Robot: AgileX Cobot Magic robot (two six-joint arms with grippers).
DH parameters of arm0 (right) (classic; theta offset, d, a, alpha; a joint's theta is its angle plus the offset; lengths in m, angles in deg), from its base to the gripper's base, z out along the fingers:
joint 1: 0 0.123 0 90
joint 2: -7.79 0 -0.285 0
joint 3: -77.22 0 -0.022 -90
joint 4: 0 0.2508 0 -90
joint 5: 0 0 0.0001 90
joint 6: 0 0.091 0 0
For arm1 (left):
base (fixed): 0 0 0 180
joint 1: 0 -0.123 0 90
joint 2: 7.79 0 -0.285 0
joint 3: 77.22 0 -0.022 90
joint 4: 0 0.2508 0 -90
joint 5: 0 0 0.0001 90
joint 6: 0 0.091 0 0
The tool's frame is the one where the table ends.
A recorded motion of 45 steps. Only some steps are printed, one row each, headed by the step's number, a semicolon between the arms.
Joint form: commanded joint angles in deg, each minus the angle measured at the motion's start. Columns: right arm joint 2, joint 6, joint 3, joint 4, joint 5, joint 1; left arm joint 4, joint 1, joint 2, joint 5, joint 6, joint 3.
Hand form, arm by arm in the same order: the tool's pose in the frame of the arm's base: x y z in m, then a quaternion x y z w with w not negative. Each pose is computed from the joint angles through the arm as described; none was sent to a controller.
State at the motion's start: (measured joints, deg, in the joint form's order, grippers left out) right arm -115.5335 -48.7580 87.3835 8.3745 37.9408 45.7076; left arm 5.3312 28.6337 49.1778 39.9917 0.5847 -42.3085
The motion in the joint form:
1: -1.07 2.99 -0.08 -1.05 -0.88 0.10; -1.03 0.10 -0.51 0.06 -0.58 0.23
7: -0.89 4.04 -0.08 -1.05 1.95 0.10; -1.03 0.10 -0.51 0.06 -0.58 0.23
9: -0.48 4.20 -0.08 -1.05 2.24 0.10; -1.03 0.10 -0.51 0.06 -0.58 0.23
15: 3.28 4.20 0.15 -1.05 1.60 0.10; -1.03 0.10 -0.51 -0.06 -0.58 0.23
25: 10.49 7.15 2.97 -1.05 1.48 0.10; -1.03 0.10 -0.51 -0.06 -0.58 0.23
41: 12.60 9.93 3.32 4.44 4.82 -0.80; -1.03 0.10 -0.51 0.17 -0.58 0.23
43: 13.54 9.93 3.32 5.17 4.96 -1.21; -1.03 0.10 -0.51 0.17 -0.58 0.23
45: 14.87 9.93 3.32 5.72 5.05 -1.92; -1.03 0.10 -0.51 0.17 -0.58 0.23
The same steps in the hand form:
1: 0.3033 0.3220 0.1955 -0.66529 0.70287 0.04999 0.24672; 0.1440 -0.0739 0.3151 0.24205 0.87909 -0.06879 0.40482
7: 0.3000 0.3193 0.1948 -0.66362 0.71183 0.05306 0.22382; 0.1440 -0.0739 0.3151 0.24205 0.87909 -0.06879 0.40482
9: 0.2994 0.3187 0.1977 -0.66268 0.71236 0.05362 0.22476; 0.1440 -0.0739 0.3151 0.24205 0.87909 -0.06879 0.40482
15: 0.2964 0.3154 0.2279 -0.65672 0.70432 0.05514 0.26383; 0.1441 -0.0740 0.3153 0.24198 0.87867 -0.06904 0.40574
25: 0.2882 0.3071 0.2967 -0.62297 0.69814 0.06797 0.34625; 0.1441 -0.0740 0.3153 0.24198 0.87867 -0.06904 0.40574
41: 0.2814 0.2999 0.3115 -0.58521 0.72950 0.11710 0.33414; 0.1439 -0.0739 0.3150 0.24212 0.87948 -0.06856 0.40397
43: 0.2806 0.2961 0.3183 -0.57913 0.73055 0.12234 0.34050; 0.1439 -0.0739 0.3150 0.24212 0.87948 -0.06856 0.40397
45: 0.2805 0.2898 0.3277 -0.57114 0.73138 0.12558 0.35087; 0.1439 -0.0739 0.3150 0.24212 0.87948 -0.06856 0.40397

